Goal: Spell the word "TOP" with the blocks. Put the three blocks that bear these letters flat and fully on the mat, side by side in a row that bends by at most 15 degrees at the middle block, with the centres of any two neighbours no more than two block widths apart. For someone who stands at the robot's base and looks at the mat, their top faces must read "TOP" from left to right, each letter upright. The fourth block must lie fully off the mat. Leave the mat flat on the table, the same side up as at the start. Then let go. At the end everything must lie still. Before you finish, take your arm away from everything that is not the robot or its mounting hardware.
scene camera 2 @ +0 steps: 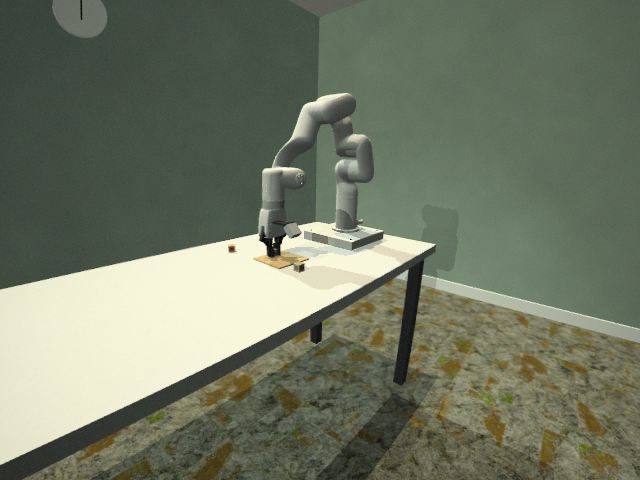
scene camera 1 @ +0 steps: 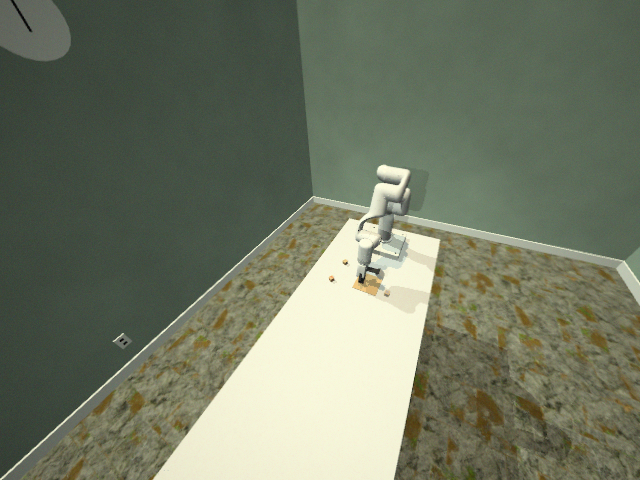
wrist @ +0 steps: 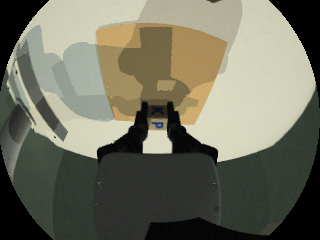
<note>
In view: the gripper [scene camera 2: 273, 255] and a tan mat [wrist: 156, 63].
The gripper shows as well in the wrist view [wrist: 157, 109].
</note>
